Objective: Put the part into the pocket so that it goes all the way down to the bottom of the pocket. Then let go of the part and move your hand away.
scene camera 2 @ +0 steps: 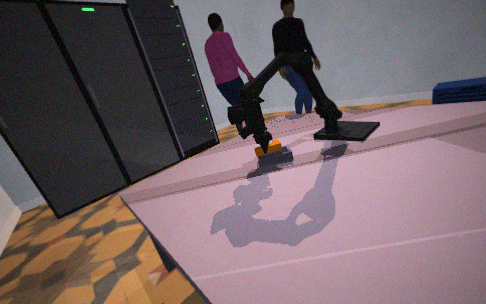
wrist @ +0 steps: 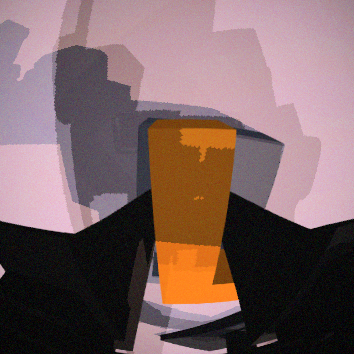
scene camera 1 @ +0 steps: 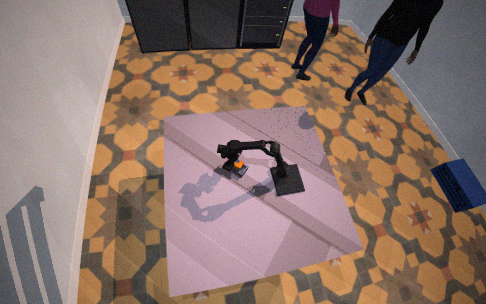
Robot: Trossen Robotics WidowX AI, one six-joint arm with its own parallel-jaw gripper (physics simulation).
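Places are measured from the arm's base along level axes (x left, y up, z ahead), in centimetres.
Where they show: gripper, fingertip midpoint: point(scene camera 2: 265, 152) point(wrist: 186, 195) point(scene camera 1: 232, 163); arm's base, link origin: point(scene camera 2: 331, 130) point(wrist: 240, 332) point(scene camera 1: 281, 173).
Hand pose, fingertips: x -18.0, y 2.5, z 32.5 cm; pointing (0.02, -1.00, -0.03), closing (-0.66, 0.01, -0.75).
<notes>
Each offset is from my fingertips to the centre of the thing. Level surfaces: height alone.
The orange part {dz -2.1, dx +0.2, dy +1.1 cm} point(scene camera 1: 239, 164) point(scene camera 2: 274, 146) point(wrist: 192, 185) is held between the two black fingers of my gripper point(scene camera 1: 231, 167) point(scene camera 2: 265, 149) point(wrist: 186, 195), which is shut on it. The dark grey block with the pocket {dz -3.4, dx +2.1, dy -3.1 cm} point(scene camera 1: 242, 172) point(scene camera 2: 281, 157) point(wrist: 257, 167) stands on the table under the part. In the scene camera 2 view the part stands up above the block's top and sits towards its left side. In the wrist view the block shows mostly to the right of the part. The pocket is hidden, so I cannot tell whether the part's lower end is inside it.
The pink table {dy -4.9 cm} point(scene camera 1: 200, 260) point(scene camera 2: 375, 210) bears the arm's flat black base point(scene camera 1: 295, 186) point(scene camera 2: 355, 131), to the right of the block. Arm shadows fall across the table. Dark cabinets, two standing people and a blue box point(scene camera 1: 460, 185) point(scene camera 2: 460, 91) are beyond the table.
</notes>
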